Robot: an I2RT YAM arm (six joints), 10 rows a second.
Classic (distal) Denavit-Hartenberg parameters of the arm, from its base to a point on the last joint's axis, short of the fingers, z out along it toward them. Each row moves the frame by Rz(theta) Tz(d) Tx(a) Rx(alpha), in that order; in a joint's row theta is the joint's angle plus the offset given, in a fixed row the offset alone. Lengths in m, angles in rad.
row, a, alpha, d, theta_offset
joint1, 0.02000, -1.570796, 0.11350, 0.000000
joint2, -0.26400, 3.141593, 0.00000, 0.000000
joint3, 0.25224, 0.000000, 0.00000, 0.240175
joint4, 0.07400, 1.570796, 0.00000, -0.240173
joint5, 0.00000, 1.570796, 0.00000, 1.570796
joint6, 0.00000, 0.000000, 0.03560, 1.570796
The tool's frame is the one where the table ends.
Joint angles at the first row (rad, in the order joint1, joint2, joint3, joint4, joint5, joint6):
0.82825, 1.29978, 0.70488, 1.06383, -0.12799, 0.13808
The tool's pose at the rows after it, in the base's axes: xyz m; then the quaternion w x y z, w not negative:
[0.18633, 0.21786, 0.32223, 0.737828, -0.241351, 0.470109, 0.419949]
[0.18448, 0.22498, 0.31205, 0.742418, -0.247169, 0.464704, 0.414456]
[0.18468, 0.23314, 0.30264, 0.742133, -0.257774, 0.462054, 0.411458]
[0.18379, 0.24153, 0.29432, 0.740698, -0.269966, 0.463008, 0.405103]
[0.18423, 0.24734, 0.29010, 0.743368, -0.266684, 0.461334, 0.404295]
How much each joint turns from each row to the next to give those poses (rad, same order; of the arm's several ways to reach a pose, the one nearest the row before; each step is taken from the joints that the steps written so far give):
0.01895, 0.02412, -0.01128, 0.02790, -0.00162, -0.03077
0.02281, 0.03957, -0.01665, 0.06028, 0.01513, -0.02967
0.01714, 0.04527, -0.00353, 0.04229, -0.00036, -0.02371
0.02039, 0.03768, 0.00077, 0.02025, 0.00555, -0.02972
0.01243, 0.03318, 0.00612, 0.03361, 0.01707, -0.00590

